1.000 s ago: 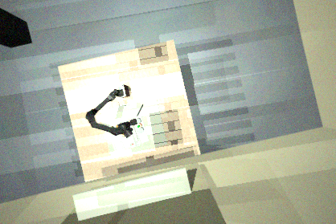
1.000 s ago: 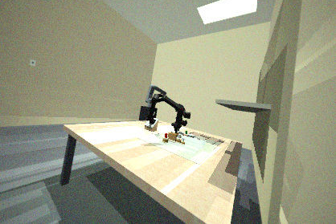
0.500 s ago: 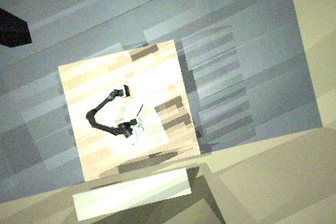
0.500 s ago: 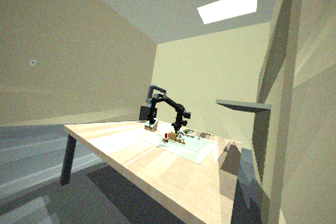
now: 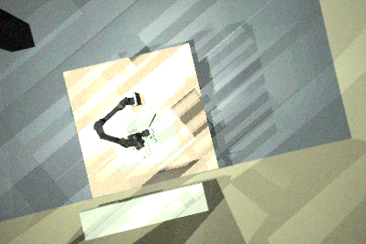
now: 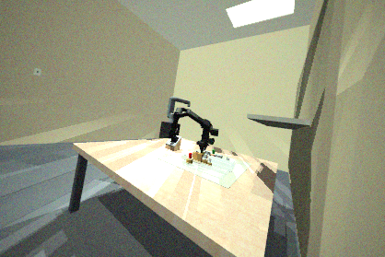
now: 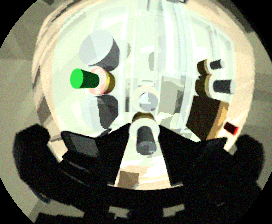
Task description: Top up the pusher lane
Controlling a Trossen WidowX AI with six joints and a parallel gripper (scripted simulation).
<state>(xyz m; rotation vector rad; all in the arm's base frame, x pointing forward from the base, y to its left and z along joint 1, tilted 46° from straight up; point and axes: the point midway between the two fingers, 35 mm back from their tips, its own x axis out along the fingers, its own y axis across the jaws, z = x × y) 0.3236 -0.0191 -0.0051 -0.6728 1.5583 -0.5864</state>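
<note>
Right now the brown box is 3 cm ahead of my gripper tip, 12 cm to the right of it and 1 cm below it. Round my gripper tip: shelf 51 cm ahead, 32 cm above.
</note>
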